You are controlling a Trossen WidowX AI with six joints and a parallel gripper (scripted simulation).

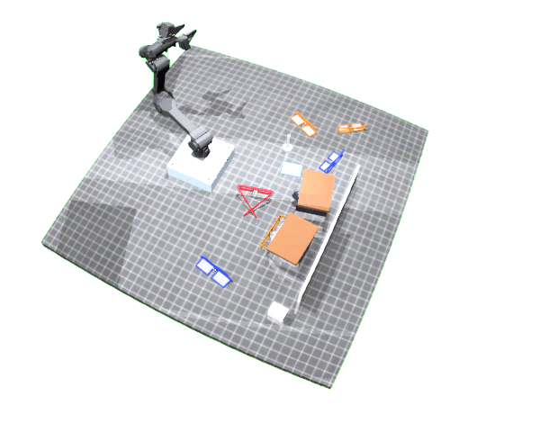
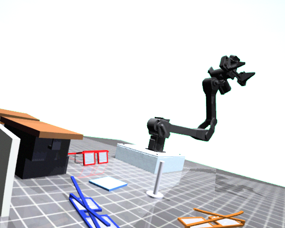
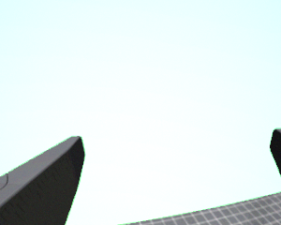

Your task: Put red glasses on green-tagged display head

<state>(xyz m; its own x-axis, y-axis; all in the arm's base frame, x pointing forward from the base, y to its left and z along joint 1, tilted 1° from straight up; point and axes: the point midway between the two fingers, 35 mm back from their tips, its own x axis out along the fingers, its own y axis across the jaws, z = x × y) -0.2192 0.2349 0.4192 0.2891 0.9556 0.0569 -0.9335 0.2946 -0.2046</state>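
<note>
My gripper tip is now 480 mm short of the white post, 470 mm above it and 20 mm to the left of it. Also, from my gripper tip: long white wall (820 mm ahead, 440 mm below, 320 mm to the right); then light blue plate (550 mm ahead, 490 mm below, 110 mm to the right); then white cube (800 mm ahead, 690 mm to the right, 460 mm below).
</note>
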